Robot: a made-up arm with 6 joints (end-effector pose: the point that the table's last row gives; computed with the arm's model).
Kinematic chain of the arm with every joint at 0, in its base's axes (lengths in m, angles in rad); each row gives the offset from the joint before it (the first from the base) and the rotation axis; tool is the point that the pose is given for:
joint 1: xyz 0 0 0.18 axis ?
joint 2: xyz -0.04 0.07 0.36 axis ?
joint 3: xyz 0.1 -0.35 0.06 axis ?
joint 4: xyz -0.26 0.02 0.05 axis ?
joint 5: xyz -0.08 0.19 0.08 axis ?
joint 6: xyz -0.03 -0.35 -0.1 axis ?
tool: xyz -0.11 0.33 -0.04
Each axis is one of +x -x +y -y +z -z.
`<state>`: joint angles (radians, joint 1 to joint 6).
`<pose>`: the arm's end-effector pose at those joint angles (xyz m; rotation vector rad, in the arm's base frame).
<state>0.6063 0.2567 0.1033 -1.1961 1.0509 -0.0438</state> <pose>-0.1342 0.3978 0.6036 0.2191 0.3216 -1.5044</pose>
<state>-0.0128 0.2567 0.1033 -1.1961 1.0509 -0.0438</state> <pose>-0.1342 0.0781 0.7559 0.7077 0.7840 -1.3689</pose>
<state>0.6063 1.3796 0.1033 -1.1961 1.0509 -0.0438</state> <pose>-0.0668 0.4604 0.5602 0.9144 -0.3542 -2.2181</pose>
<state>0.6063 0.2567 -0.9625 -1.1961 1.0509 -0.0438</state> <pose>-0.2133 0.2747 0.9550 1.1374 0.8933 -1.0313</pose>
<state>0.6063 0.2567 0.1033 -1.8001 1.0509 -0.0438</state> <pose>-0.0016 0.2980 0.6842 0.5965 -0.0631 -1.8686</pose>
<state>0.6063 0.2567 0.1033 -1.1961 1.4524 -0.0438</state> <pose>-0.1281 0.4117 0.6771 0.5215 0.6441 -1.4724</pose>
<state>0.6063 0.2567 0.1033 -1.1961 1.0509 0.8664</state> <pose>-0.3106 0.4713 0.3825 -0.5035 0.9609 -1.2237</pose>
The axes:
joint 1: -x
joint 2: -z
joint 3: -x
joint 4: +z
joint 5: +y
joint 6: -x

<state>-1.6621 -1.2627 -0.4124 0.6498 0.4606 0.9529</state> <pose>0.2769 -0.1420 -0.3503 0.4667 -1.8036 0.9596</pose>
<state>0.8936 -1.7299 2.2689 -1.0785 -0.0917 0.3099</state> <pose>0.5829 0.2569 0.3350 -0.8929 -2.3072 1.1044</pose>
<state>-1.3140 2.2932 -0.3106 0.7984 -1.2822 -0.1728</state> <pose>-0.0110 -0.2967 0.7332 0.0849 -0.4056 -1.7317</pose>
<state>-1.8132 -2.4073 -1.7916 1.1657 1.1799 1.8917</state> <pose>0.2419 0.0845 0.4704 -0.5223 2.3524 -0.1339</pose>
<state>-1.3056 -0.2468 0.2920 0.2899 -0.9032 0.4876</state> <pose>-0.1070 -0.2729 0.0350 0.7023 -1.0574 -0.2923</pose>
